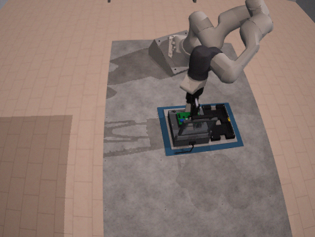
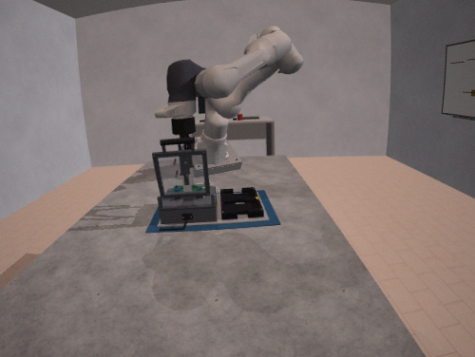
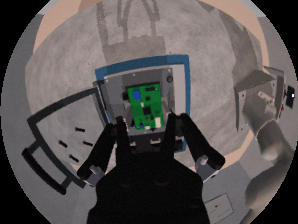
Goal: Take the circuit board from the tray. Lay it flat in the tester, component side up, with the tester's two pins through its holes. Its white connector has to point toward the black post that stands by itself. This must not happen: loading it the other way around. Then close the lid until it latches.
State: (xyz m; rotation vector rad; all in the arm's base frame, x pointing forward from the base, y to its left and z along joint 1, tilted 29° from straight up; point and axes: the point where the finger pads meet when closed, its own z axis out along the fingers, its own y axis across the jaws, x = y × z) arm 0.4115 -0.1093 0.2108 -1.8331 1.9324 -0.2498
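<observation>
Now: hand 2 cm above the green circuit board. Also, from my hand: tester bed: 3 cm below, 1 cm to the left, 1 cm ahead; then framed clear lid: 13 cm ahead, 8 cm above.
</observation>
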